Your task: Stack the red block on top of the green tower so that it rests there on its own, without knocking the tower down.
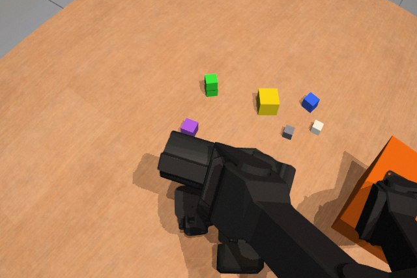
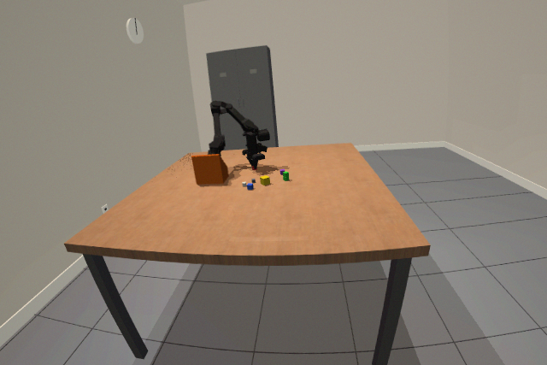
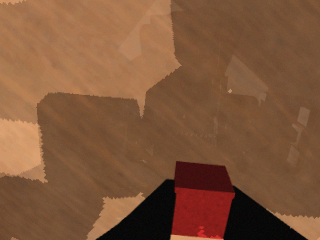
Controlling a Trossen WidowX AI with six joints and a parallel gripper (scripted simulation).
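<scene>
Right now my gripper tip is 160 mm short of the purple cube, 110 mm to the left of it and 10 mm below it. Round my gripper tip: white cube (30 mm behind, 240 mm to the right); red block (right at my gripper tip); grey cube (20 mm ahead, 200 mm to the right).
</scene>
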